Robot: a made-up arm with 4 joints.
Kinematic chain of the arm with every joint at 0, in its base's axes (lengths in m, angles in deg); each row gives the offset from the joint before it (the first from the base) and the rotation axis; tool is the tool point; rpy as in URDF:
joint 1: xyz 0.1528 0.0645 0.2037 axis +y
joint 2: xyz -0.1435 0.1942 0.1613 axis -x
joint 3: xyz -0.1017 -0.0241 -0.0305 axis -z
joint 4: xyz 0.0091 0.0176 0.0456 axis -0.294 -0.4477 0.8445
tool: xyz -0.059 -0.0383 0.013 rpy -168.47 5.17 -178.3
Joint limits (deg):
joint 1: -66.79..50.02
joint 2: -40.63..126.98
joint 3: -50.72..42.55
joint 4: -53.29..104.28
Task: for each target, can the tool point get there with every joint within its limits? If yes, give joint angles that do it. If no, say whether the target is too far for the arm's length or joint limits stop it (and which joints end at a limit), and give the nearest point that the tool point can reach.
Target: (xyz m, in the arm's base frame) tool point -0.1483 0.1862 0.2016
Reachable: yes | joints -39.58 3.09 -32.33 46.22
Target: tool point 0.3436 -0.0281 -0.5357
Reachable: no: too far | nearest point -0.0799 0.1877 0.0068 | short by 0.721 m
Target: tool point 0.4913 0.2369 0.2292
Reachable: no: joint limits stop it (at a limit: joint 1, joint 4) | nearest point 0.1936 0.2487 0.4878 | short by 0.394 m
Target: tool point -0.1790 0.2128 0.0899
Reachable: yes | joints -55.76 25.20 -7.49 16.91
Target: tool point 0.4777 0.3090 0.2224
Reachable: no: joint limits stop it (at a limit: joint 1, joint 4) | nearest point 0.1899 0.2827 0.4846 | short by 0.390 m
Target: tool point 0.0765 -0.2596 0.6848
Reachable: no: too far | nearest point 0.1043 0.1713 0.5095 | short by 0.466 m
